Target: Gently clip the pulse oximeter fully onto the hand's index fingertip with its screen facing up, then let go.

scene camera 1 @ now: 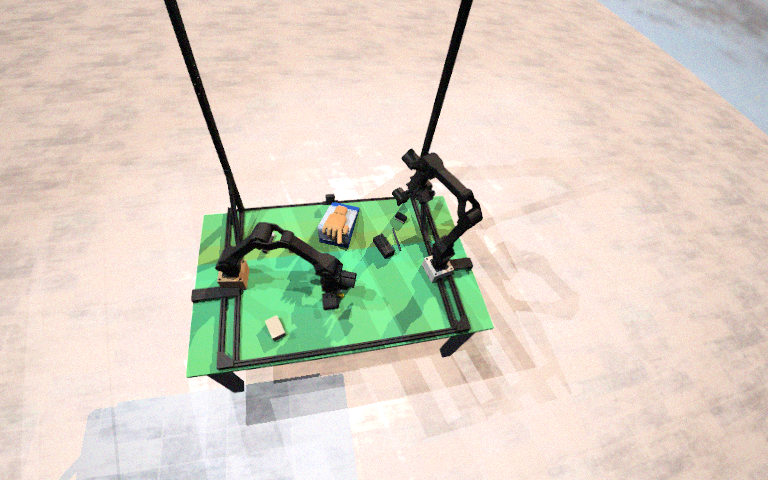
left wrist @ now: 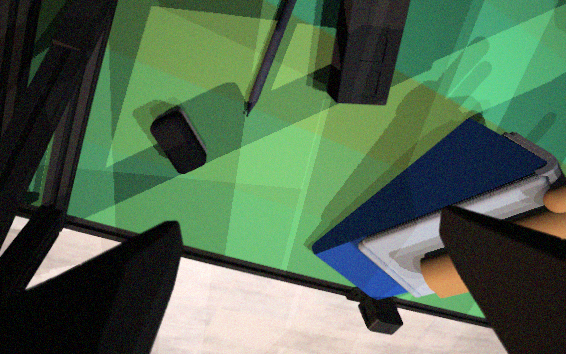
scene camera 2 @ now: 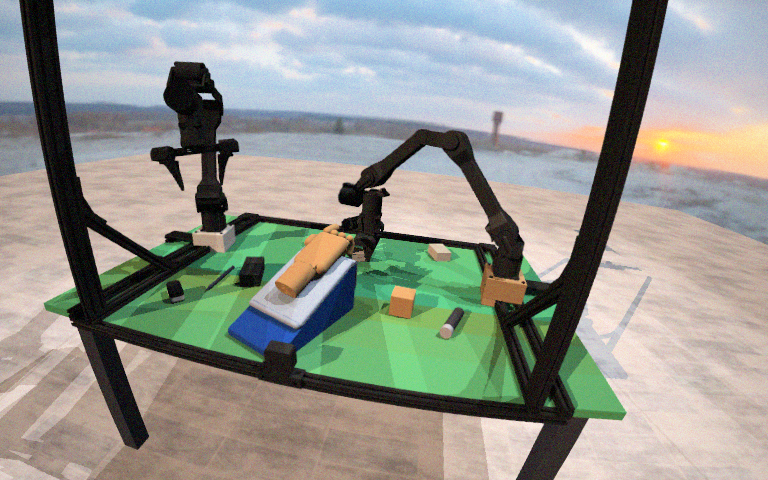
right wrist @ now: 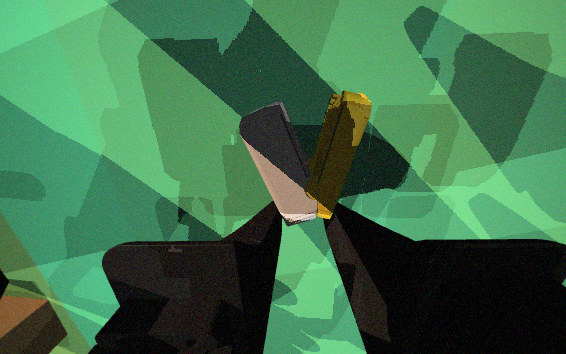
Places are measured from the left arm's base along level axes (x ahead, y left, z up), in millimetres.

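Pixels of known places: left gripper, fingertip midpoint: (scene camera 1: 405,201) (left wrist: 311,227) (scene camera 2: 202,188); right gripper, fingertip midpoint: (scene camera 1: 328,294) (scene camera 2: 368,259) (right wrist: 302,205); left arm's base, link origin: (scene camera 1: 439,263) (scene camera 2: 213,228); right arm's base, link origin: (scene camera 1: 231,270) (scene camera 2: 505,273).
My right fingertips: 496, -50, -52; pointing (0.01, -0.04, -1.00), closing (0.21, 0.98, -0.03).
Note:
For each thing: its top centre in the pictures, then the offset to it from my right fingertips, as dx, dy, dz.
- pulse oximeter, top centre: (right wrist: 296,165) (scene camera 2: 357,250) (scene camera 1: 336,290) -34, +3, +26
- black box, top centre: (left wrist: 374,43) (scene camera 2: 252,264) (scene camera 1: 384,243) -314, -142, +28
- dark pen, top centre: (left wrist: 273,48) (scene camera 2: 220,276) -394, -169, +3
- small black object, top centre: (left wrist: 178,148) (scene camera 2: 174,285) (scene camera 1: 401,215) -464, -270, +26
- orange cube, top centre: (scene camera 2: 403,292) +68, -274, +43
- dark cylinder, top centre: (scene camera 2: 453,316) +174, -334, +21
- cream block, top centre: (scene camera 2: 439,248) (scene camera 1: 274,326) +240, +66, +23
The pulse oximeter (scene camera 1: 341,294) (scene camera 2: 357,256) (right wrist: 280,180), one half white-grey and one half yellow, has its halves spread in a V in the right wrist view. My right gripper (right wrist: 302,205) is shut on its narrow end, low over the table; its screen cannot be made out. The tan hand (scene camera 1: 338,217) (scene camera 2: 325,251) (left wrist: 442,277) rests palm down on a white pad on a blue wedge (scene camera 2: 339,302) (left wrist: 425,185), its index finger extended in scene camera 1. My left gripper (scene camera 2: 201,185) (left wrist: 311,227) is open and empty, high above the table.
A black box (scene camera 1: 384,246) (scene camera 2: 251,271) (left wrist: 370,55), a dark pen (scene camera 2: 219,278) (left wrist: 270,60) and a small black object (scene camera 2: 175,291) (left wrist: 180,142) lie beside the wedge. An orange cube (scene camera 2: 402,301), a dark cylinder (scene camera 2: 453,322) and a cream block (scene camera 1: 275,327) (scene camera 2: 438,252) are on the other side.

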